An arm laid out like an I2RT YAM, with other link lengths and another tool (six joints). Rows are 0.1 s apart.
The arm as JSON. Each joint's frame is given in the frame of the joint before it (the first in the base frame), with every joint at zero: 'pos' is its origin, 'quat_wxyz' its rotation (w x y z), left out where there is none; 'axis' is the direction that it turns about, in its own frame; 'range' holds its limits. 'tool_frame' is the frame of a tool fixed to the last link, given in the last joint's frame.
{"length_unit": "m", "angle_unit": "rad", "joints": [
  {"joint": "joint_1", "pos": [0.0, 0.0, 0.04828], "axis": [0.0, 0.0, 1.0], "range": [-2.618, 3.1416]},
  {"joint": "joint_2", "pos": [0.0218, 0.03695, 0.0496], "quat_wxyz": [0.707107, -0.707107, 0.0, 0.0], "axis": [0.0, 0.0, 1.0], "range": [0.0, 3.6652]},
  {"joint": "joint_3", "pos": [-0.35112, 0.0, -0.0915], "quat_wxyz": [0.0, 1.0, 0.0, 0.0], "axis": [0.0, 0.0, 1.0], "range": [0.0, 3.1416]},
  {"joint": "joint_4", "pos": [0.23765, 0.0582, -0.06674], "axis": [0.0, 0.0, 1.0], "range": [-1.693, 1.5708]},
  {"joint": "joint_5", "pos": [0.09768, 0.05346, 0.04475], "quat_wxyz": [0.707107, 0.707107, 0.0, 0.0], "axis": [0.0, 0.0, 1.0], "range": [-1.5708, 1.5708]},
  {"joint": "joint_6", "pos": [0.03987, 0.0, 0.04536], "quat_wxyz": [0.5, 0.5, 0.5, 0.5], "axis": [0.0, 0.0, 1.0], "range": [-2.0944, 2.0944]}
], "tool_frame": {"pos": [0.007, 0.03, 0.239], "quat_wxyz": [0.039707, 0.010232, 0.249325, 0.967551]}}
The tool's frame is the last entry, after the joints.
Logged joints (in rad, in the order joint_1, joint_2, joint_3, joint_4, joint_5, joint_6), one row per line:
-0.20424, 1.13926, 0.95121, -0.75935, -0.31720, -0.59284
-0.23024, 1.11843, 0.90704, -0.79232, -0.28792, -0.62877
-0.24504, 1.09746, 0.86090, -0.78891, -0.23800, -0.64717
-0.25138, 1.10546, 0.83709, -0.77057, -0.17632, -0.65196
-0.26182, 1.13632, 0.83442, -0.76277, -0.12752, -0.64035
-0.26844, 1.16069, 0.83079, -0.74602, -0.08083, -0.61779
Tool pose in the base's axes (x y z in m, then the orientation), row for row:
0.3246, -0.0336, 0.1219, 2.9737, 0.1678, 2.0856
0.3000, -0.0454, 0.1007, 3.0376, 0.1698, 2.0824
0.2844, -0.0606, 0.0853, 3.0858, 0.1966, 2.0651
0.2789, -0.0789, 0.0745, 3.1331, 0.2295, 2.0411
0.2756, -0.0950, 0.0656, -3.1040, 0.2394, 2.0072
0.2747, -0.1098, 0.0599, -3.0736, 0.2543, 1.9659
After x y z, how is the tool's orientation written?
As angles about the fixed x, y, z axes (roll, pitch, yaw), in radians.
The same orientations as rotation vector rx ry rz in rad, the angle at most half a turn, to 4 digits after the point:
1.4489, 2.5251, 0.0883
1.4754, 2.5462, 0.0057
1.5019, 2.5313, -0.0783
1.5345, 2.5042, -0.1664
1.5908, 2.4849, -0.2374
1.6485, 2.4505, -0.2930

